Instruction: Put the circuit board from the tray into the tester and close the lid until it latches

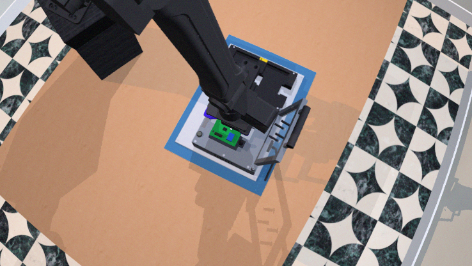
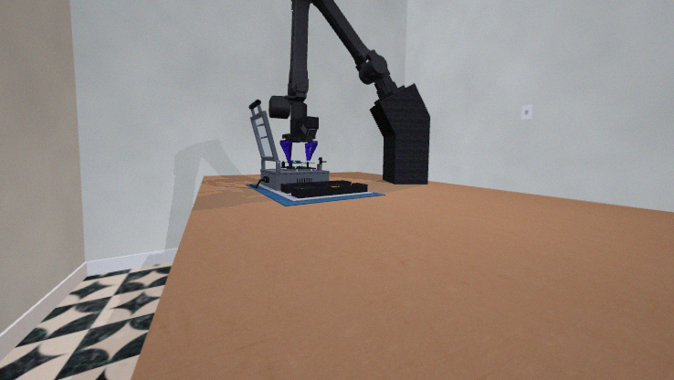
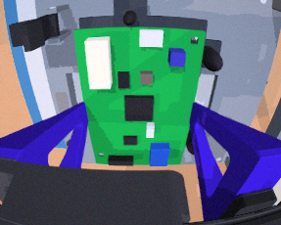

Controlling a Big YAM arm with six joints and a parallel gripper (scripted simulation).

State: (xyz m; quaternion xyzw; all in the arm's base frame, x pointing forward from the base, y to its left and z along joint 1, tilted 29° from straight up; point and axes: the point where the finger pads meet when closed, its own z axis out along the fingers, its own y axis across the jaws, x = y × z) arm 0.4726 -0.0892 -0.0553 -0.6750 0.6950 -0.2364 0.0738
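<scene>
My hand is right at the green circuit board. Round my hand: black plate 20 mm below, 10 mm to the left, 10 mm ahead; tester 40 mm to the left, 40 mm ahead, 20 mm above; dark latch hook 60 mm to the left, 50 mm behind.
</scene>
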